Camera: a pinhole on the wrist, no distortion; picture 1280 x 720 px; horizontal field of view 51.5 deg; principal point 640.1 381.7 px. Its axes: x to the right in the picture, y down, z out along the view. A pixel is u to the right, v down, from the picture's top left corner.
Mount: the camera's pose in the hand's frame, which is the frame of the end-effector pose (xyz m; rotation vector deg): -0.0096 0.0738 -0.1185 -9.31 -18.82 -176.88
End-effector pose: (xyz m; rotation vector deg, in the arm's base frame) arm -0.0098 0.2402 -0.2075 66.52 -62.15 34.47
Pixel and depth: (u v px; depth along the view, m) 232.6 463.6 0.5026
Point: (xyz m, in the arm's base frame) -0.1906 -0.0724 0.0394
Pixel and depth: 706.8 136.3 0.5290
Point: -0.3777 -0.0213 -0.0721
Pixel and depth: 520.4 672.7 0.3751
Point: -0.1393 0.0132 -0.1138
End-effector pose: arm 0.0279 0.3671 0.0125 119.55 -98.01 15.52
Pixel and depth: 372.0 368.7 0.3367
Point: -0.1201 0.1750 -0.0987
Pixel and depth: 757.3 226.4 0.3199
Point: -0.1673 0.2642 -0.1220
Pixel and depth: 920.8 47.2 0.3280
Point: -0.2206 0.2934 -0.1327
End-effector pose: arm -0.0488 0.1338 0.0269 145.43 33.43 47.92
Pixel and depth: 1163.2 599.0 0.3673
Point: 0.0584 -0.0622 -0.1786
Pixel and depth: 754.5 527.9 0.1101
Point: -0.0372 0.0613 0.0711
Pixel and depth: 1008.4 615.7 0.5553
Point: 0.1877 -0.1050 -0.3139
